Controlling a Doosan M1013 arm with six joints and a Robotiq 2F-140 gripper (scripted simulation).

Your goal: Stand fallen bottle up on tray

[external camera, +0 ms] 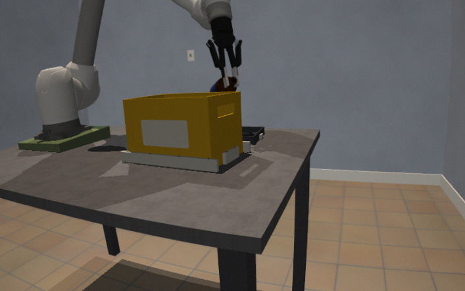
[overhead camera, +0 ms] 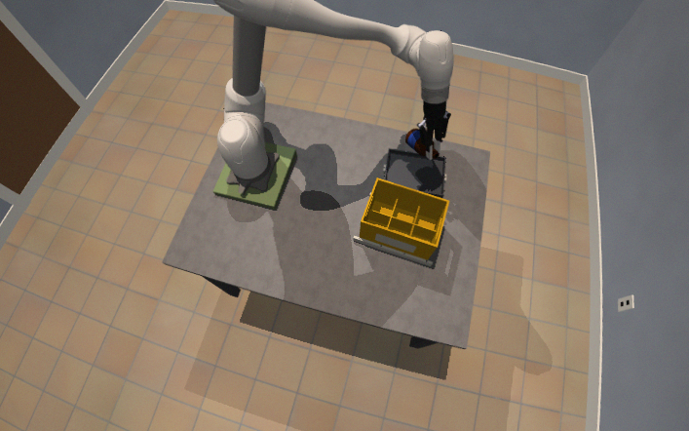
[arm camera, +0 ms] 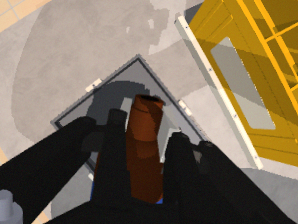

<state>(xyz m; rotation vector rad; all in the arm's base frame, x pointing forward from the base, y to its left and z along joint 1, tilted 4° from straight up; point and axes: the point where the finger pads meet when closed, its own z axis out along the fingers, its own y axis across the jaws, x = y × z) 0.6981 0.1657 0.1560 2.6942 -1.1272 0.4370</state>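
Right now my hand is 3 cm to the right of the bottle, 3 cm past it and 3 cm above it. Also, from my hand: yellow crate (25 cm to the right, 13 cm below, 5 cm behind); tray (20 cm below, 3 cm behind, 1 cm to the left).
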